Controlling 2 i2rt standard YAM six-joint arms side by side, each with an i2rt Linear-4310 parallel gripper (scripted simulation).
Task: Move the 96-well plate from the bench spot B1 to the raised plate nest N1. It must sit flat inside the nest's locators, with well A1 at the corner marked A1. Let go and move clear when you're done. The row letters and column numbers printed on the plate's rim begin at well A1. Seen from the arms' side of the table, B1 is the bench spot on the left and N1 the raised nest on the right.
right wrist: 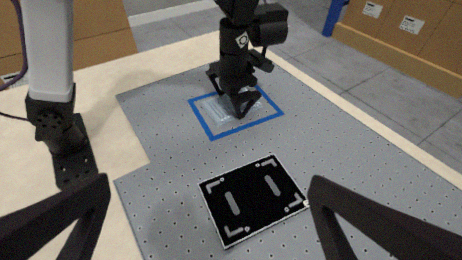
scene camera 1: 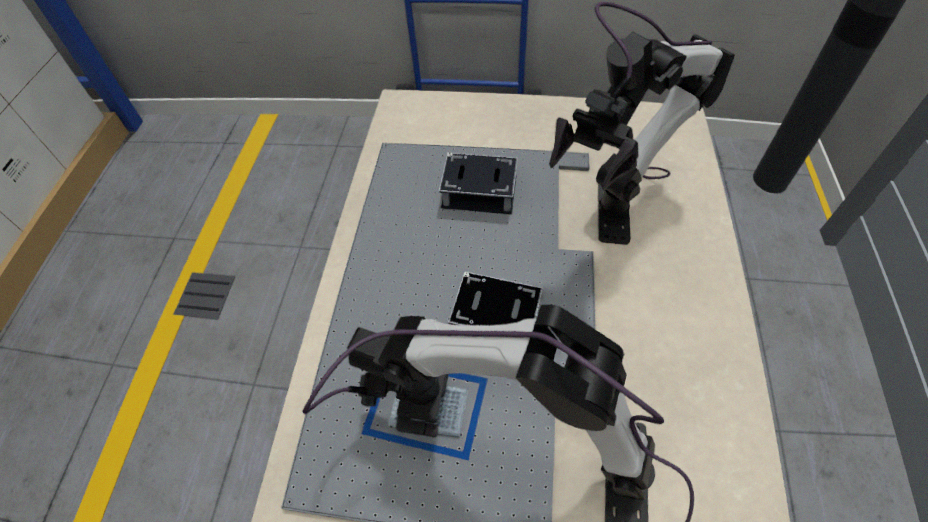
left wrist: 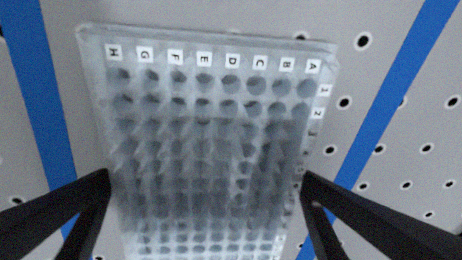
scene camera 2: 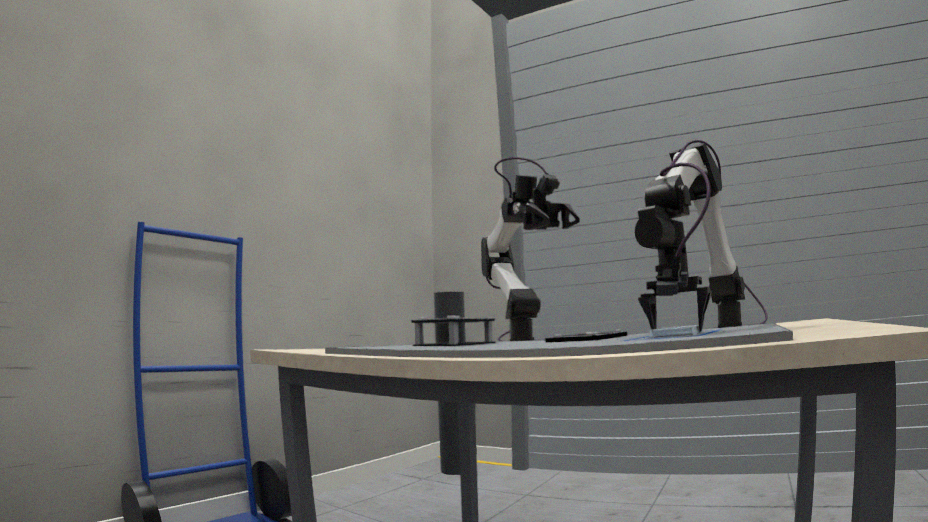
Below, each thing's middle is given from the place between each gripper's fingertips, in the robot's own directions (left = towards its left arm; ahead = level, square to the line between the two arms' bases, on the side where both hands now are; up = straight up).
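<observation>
The low black nest point(scene camera 1: 497, 300) is 10 mm below my left hand point(scene camera 1: 429, 407), 220 mm to the right of it and 100 mm behind it. The clear 96-well plate point(scene camera 1: 448, 412) is right at my left hand, while the raised nest N1 point(scene camera 1: 478, 177) is 50 mm above that same hand, 520 mm to the right of it and 40 mm behind it.
For my right hand point(scene camera 1: 576, 176) the picture is this: the low black nest is 29 cm below that hand, 10 cm to the left of it and 12 cm ahead of it. The raised nest N1 is 24 cm below my right hand, 19 cm ahead of it and 21 cm to the right of it, and the clear 96-well plate is 29 cm below my right hand, 23 cm ahead of it and 31 cm to the left of it.
</observation>
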